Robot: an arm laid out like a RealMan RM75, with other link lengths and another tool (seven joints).
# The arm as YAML. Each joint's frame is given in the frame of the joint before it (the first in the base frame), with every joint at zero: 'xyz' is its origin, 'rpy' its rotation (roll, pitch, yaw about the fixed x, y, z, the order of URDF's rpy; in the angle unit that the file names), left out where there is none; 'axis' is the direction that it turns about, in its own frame. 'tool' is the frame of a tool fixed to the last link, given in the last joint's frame.
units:
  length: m
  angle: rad
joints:
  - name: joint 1
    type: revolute
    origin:
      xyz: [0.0, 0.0, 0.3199]
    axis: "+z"
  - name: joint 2
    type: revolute
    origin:
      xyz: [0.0, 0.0, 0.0]
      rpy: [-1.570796, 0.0, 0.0]
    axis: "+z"
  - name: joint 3
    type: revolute
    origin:
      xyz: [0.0, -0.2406, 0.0]
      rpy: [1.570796, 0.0, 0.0]
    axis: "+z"
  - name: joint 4
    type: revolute
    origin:
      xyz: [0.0, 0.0, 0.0]
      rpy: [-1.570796, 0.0, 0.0]
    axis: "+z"
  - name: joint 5
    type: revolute
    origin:
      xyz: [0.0, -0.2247, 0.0]
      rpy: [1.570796, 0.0, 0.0]
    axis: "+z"
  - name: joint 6
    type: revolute
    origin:
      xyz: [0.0, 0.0, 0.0]
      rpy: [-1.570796, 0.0, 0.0]
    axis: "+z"
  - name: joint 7
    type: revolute
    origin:
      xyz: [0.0, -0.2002, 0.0]
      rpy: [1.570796, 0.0, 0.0]
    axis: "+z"
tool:
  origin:
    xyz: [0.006, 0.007, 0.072]
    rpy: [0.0, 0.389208, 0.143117]
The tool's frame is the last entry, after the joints.
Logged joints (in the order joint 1, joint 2, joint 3, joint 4, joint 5, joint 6, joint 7), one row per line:
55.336 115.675 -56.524 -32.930 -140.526 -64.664 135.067
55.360 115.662 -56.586 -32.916 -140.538 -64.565 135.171
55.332 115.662 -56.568 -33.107 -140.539 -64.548 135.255
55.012 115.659 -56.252 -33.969 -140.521 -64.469 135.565
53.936 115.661 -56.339 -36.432 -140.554 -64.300 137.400
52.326 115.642 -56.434 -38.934 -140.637 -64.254 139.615
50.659 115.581 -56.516 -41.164 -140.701 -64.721 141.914
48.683 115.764 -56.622 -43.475 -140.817 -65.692 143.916
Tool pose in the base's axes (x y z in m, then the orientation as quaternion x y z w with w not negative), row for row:
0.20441 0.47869 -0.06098 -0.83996 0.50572 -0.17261 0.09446
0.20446 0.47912 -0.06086 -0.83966 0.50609 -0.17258 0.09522
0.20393 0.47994 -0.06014 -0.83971 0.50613 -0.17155 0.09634
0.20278 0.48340 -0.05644 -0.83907 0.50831 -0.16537 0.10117
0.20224 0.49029 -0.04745 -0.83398 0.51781 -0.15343 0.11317
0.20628 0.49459 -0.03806 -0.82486 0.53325 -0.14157 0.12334
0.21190 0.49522 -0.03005 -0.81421 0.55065 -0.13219 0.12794
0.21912 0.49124 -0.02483 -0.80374 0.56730 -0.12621 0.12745
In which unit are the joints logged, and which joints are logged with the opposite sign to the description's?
The joints are logged in degrees. Opposite sign: none.
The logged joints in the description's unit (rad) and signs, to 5 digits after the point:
0.96580 2.01891 -0.98653 -0.57474 -2.45264 -1.12860 2.35736
0.96621 2.01868 -0.98761 -0.57449 -2.45285 -1.12687 2.35918
0.96573 2.01868 -0.98730 -0.57783 -2.45287 -1.12658 2.36065
0.96014 2.01863 -0.98178 -0.59287 -2.45255 -1.12520 2.36606
0.94136 2.01867 -0.98330 -0.63586 -2.45313 -1.12225 2.39808
0.91326 2.01833 -0.98496 -0.67953 -2.45458 -1.12144 2.43674
0.88417 2.01727 -0.98639 -0.71845 -2.45570 -1.12959 2.47687
0.84968 2.02046 -0.98824 -0.75878 -2.45772 -1.14654 2.51181

